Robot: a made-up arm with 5 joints.
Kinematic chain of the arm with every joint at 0, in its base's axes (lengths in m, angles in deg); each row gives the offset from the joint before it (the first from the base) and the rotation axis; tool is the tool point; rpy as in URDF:
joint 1: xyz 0 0 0.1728 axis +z
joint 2: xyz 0 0 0 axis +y
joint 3: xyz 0.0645 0 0.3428 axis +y
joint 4: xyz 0.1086 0 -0.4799 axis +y
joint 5: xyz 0.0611 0 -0.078 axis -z
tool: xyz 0 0 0 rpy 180 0 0
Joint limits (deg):
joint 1: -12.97..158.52
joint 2: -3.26..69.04
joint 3: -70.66..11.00
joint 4: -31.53..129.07
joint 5: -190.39..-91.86
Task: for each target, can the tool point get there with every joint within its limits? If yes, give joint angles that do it. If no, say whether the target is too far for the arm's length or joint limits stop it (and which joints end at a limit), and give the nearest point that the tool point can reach.
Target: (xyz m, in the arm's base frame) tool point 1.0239 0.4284 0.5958
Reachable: no: too far | nearest point 0.6224 0.2604 0.4299 | short by 0.466 m
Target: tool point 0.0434 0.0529 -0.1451
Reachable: yes | joints 50.60 37.84 -10.20 52.52 -122.35
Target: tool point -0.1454 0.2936 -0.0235
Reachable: yes | joints 116.35 7.80 -10.85 -16.02 -118.00
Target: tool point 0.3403 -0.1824 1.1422
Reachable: no: too far | nearest point 0.5798 -0.1335 0.5698 | short by 0.622 m
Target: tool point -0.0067 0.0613 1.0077
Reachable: no: joint limits stop it (at a limit: joint 2, joint 3, joint 4) | nearest point -0.0646 0.5915 0.5698 | short by 0.690 m
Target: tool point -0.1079 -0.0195 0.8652
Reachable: no: joint limits stop it (at a limit: joint 1, joint 2, joint 3, joint 4) | nearest point -0.5537 0.2179 0.5698 | short by 0.585 m
